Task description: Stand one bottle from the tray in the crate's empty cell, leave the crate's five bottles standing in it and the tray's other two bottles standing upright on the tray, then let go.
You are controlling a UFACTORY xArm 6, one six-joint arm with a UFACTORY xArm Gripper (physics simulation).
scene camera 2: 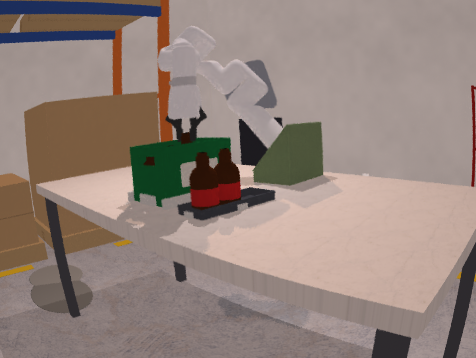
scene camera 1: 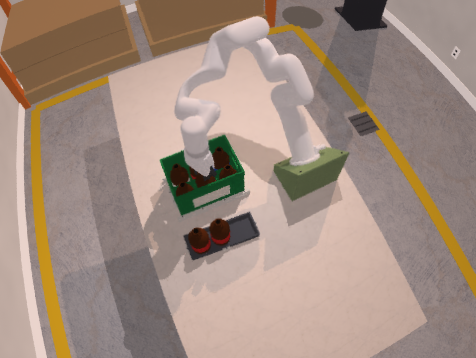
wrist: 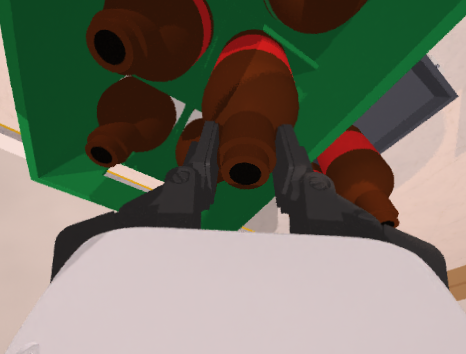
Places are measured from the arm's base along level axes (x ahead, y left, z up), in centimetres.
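Where they show: gripper, fingertip midpoint: [scene camera 2: 186,140] [scene camera 1: 203,175] [wrist: 246,143]; arm's base, origin of the base link: [scene camera 2: 283,147] [scene camera 1: 305,159].
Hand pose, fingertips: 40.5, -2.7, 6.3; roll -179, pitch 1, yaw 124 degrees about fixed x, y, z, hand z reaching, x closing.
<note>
Things, the pixels of their centre, and the offset from my fingertips, as dx, dy, dz. Level surfaces: height alone.
- brown bottle with a red band, body centre: [wrist: 249,104] [scene camera 1: 205,181] -0.5, -0.1, -5.2
- green crate, body centre: [wrist: 207,59] [scene camera 2: 181,169] [scene camera 1: 203,176] -0.3, -4.7, -9.2
- dark tray, body centre: [wrist: 340,146] [scene camera 2: 228,202] [scene camera 1: 221,236] -0.1, +18.4, -16.6
- pale table, its level: dz -17.9
My gripper [scene camera 1: 207,175] [scene camera 2: 186,136] [wrist: 246,143] is shut on the neck of a brown bottle with a red band [wrist: 250,85]. This bottle is roughly upright, its body down inside the green crate [scene camera 1: 238,183] [scene camera 2: 155,177] [wrist: 45,100]; its neck shows at the rim in scene camera 2. Its base is hidden. Other bottles [scene camera 1: 179,175] [scene camera 1: 220,158] [wrist: 150,40] [wrist: 137,112] stand in cells around it; some are partly hidden. Two bottles [scene camera 1: 199,240] [scene camera 1: 220,231] [scene camera 2: 205,187] [scene camera 2: 227,175] stand upright on the dark tray [scene camera 1: 242,231] [scene camera 2: 260,197] [wrist: 400,100], at one end.
The tray lies in front of the crate on the pale table [scene camera 1: 300,280] [scene camera 2: 350,235]. A green wedge-shaped base [scene camera 1: 316,175] [scene camera 2: 305,155] carries the arm to the right of the crate. Cardboard boxes [scene camera 1: 70,45] [scene camera 2: 95,130] stand beyond the table.
</note>
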